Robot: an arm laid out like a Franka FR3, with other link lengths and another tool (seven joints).
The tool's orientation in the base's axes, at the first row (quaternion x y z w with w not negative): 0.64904 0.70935 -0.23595 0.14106
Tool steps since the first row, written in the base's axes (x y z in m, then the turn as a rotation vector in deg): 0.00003 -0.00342 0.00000 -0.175 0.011 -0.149; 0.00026 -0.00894 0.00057 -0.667 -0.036 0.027; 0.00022 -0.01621 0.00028 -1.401 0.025 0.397; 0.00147 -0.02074 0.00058 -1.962 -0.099 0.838; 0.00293 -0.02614 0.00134 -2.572 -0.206 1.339; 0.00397 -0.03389 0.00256 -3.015 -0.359 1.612; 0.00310 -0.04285 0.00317 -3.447 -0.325 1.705; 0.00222 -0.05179 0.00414 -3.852 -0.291 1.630; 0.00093 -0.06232 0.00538 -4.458 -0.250 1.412; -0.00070 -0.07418 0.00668 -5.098 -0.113 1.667
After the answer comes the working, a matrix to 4 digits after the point.
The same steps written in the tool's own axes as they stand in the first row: -0.00292 -0.00013 0.00177 0.105 -0.150 0.139; -0.00796 -0.00024 0.00412 0.034 -0.664 0.067; -0.01401 -0.00057 0.00813 -0.015 -1.442 -0.201; -0.01818 0.00041 0.01009 -0.278 -2.069 -0.452; -0.02335 0.00148 0.01209 -0.551 -2.752 -0.757; -0.03071 0.00197 0.01496 -0.768 -3.238 -0.862; -0.03857 0.00060 0.01917 -0.735 -3.677 -0.913; -0.04660 -0.00083 0.02307 -0.621 -4.064 -0.824; -0.05607 -0.00277 0.02761 -0.404 -4.627 -0.596; -0.06667 -0.00513 0.03282 -0.341 -5.292 -0.815
The tool's axes in the first row as the columns of a matrix, in the base's axes (rounded; the answer above uses it unrounded):
-0.1177 0.9874 -0.1062
0.8542 0.0461 -0.5178
-0.5064 -0.1516 -0.8489

